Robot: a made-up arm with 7 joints.
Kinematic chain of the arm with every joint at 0, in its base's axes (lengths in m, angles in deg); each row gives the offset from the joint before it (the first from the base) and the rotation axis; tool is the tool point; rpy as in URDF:
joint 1: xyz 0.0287 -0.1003 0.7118 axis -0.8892 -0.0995 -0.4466
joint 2: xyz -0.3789 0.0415 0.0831 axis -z
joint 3: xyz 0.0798 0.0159 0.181 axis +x
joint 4: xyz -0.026 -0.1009 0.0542 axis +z
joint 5: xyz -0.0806 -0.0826 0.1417 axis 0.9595 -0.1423 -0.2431
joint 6: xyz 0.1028 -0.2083 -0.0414 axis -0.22 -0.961 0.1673
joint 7: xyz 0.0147 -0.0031 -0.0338 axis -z
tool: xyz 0.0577 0.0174 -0.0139 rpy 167.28 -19.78 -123
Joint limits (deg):
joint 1: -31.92..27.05
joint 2: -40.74..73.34
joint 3: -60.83..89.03
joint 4: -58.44..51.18
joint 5: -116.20..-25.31
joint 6: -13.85..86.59
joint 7: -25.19..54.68
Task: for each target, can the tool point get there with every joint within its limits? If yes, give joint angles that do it. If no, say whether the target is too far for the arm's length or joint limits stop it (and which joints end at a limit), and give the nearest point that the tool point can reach.
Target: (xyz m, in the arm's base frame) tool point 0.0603 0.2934 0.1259
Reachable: no: joint limits stop it (at a limit: joint 2, joint 3, joint 5, joint 6, joint 7) | nearest point -0.0114 -0.0380 0.5886 | short by 0.574 m
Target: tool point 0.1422 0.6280 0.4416
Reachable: no: joint limits stop it (at a limit: joint 1, joint 3, joint 4, joint 5, joint 7) | nearest point -0.1121 0.4509 0.8999 | short by 0.553 m
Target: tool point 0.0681 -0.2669 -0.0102
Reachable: no: joint limits stop it (at a limit: joint 1, joint 3, joint 6, joint 7) | nearest point -0.1226 -0.2823 0.4895 | short by 0.535 m
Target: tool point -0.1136 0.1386 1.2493
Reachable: yes | joints 15.74 1.44 -31.65 11.26 -101.46 42.16 -5.10
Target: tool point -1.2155 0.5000 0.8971
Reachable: no: too far | nearest point -0.7778 0.2426 0.9329 | short by 0.509 m
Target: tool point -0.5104 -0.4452 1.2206
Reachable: yes | joints -13.55 57.08 1.11 -38.73 -64.27 68.52 -9.32
